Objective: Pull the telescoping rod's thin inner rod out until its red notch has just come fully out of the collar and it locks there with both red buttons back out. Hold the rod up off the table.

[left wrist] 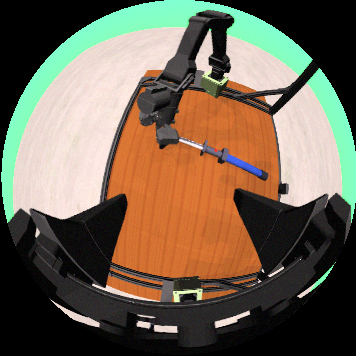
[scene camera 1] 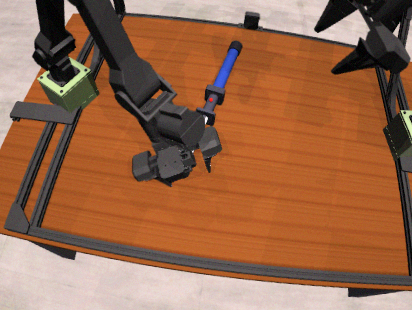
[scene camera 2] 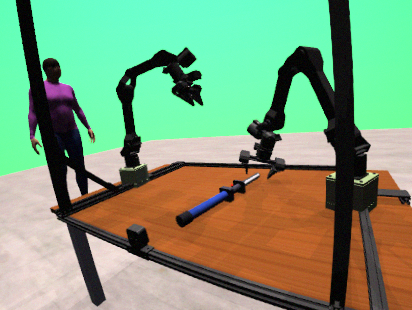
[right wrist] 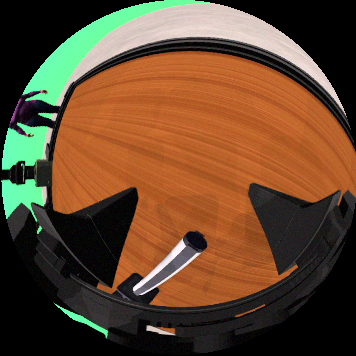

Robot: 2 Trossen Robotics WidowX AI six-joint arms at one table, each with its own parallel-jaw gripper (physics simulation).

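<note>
The telescoping rod lies on the table, its blue tube (scene camera 1: 226, 70) (scene camera 2: 207, 205) (left wrist: 244, 165) ending in a black cap. The dark collar section (scene camera 1: 212, 102) (left wrist: 216, 150) sits between two square flanges and shows one red button. The silver inner rod (scene camera 2: 252, 178) (left wrist: 191, 143) (right wrist: 170, 265) sticks out with a dark end. No red notch is visible on it. My right gripper (scene camera 2: 259, 173) (right wrist: 195, 191) is open over the inner rod's end, which shows between the spread fingers, ungripped. My left gripper (scene camera 1: 326, 52) (scene camera 2: 197, 104) (left wrist: 180, 197) is open, high above the table, away from the rod.
The wooden table (scene camera 1: 300, 215) (scene camera 2: 300, 260) has a dark metal frame around its edge. A small black block (scene camera 1: 251, 20) (scene camera 2: 137, 236) stands on the frame near the rod's capped end. A dark upright post (scene camera 2: 342, 150) crosses scene camera 2's view. A person (scene camera 2: 62, 107) stands beyond the table.
</note>
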